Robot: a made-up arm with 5 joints.
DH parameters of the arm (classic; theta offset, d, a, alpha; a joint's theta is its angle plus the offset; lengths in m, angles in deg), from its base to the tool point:
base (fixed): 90 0.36 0.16 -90
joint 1: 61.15 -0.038 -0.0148 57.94
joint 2: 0 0.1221 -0.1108 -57.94
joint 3: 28.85 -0.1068 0.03 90
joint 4: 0 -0.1 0 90
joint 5: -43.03 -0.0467 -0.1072 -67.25
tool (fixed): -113.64 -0.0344 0 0
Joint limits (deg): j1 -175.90..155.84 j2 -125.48..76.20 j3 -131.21..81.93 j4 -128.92..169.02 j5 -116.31..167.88
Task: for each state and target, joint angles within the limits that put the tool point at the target. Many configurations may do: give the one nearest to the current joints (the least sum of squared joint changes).
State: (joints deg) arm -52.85 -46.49 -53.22 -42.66 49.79
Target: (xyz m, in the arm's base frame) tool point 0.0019 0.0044 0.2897
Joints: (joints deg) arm -62.62 -7.41 -39.98 -1.18 52.64
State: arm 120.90 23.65 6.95 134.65 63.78
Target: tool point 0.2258 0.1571 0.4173
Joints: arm 90.29 51.41 -9.60 144.43 68.52
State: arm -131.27 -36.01 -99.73 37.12 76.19
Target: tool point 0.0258 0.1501 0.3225
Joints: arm -111.28 -29.03 -104.28 8.06 31.48
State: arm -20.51 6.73 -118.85 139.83 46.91
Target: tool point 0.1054 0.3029 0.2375
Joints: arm 8.45 42.66 -110.34 140.35 61.34
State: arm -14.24 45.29 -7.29 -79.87 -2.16
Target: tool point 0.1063 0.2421 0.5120
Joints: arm 4.53 71.22 10.36 -49.00 11.90
